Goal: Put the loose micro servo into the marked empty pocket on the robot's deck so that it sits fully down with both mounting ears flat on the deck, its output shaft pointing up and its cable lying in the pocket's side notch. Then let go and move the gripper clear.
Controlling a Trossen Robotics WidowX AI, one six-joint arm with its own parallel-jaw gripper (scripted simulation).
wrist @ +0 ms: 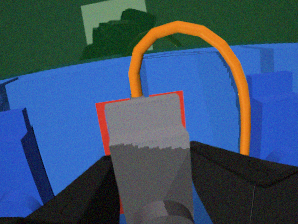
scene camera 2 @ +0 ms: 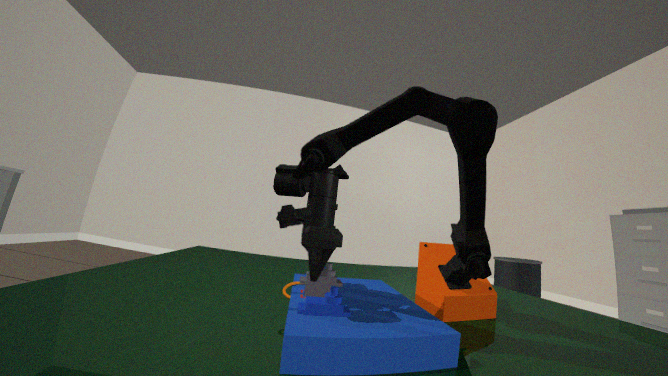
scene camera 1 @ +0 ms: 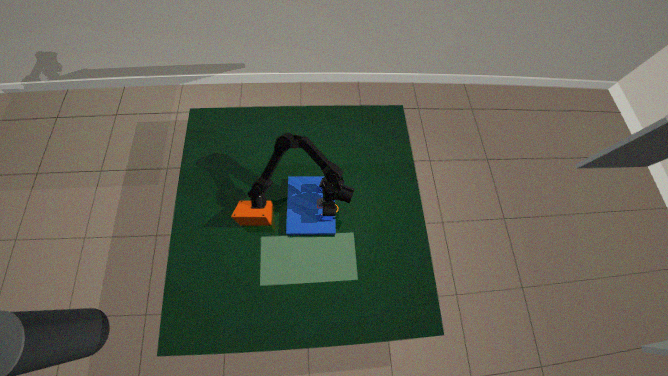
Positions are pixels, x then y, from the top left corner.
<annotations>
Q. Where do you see a blue deck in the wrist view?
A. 63,93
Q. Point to a grey micro servo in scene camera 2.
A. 327,278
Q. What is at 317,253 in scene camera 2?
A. My gripper.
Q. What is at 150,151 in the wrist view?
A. A grey micro servo.
</annotations>
